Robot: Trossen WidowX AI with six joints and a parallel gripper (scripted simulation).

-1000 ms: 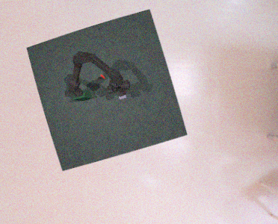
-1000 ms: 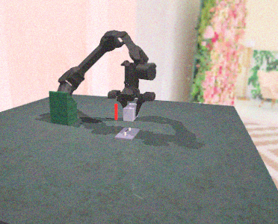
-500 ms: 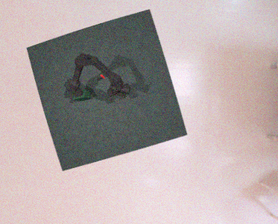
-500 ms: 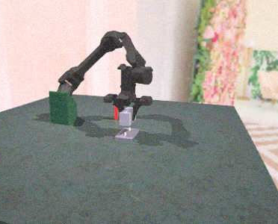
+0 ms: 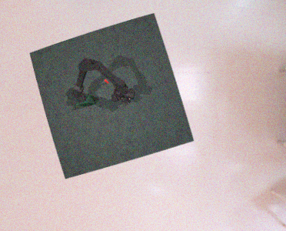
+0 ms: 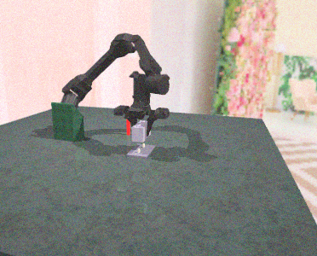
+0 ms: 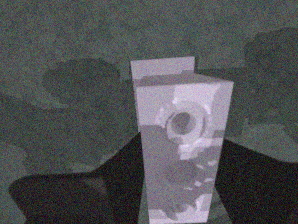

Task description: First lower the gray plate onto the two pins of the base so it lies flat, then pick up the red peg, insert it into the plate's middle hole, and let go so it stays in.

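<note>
My gripper tip is 50 mm above the base. Also, from my gripper tip: red peg (110 mm behind, 190 mm to the left, 20 mm below); then gray plate (30 mm above).
</note>
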